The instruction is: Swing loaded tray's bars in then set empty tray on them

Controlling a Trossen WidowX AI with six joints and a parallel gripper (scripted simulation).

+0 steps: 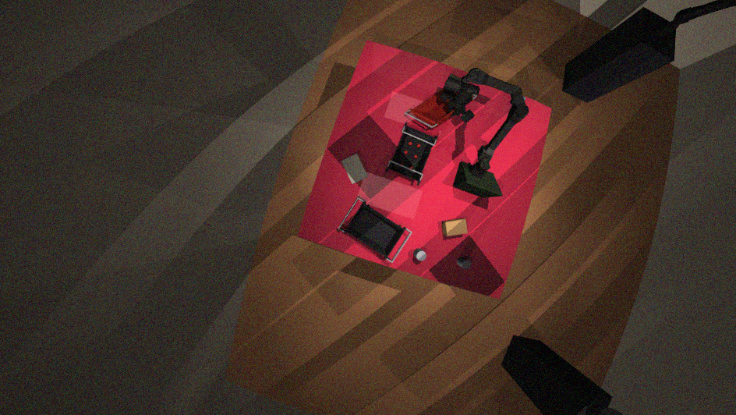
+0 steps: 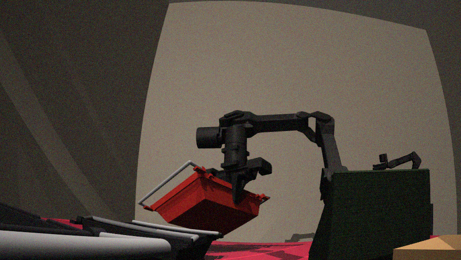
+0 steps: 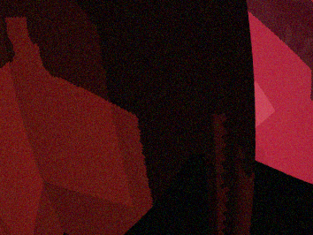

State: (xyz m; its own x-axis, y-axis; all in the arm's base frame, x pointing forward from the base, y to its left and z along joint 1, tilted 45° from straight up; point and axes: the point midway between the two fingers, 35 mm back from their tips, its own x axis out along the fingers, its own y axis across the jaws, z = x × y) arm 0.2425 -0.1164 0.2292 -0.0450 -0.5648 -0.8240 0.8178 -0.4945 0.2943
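Now: gripper tip 7 cm short of the red tray and 5 cm to the left of it. The rest, counted from my gripper tip: teal block: 43 cm behind, 34 cm to the right, 11 cm below; then white block: 41 cm ahead, 40 cm to the left, 13 cm below; then tan box: 23 cm behind, 55 cm to the left, 11 cm below.
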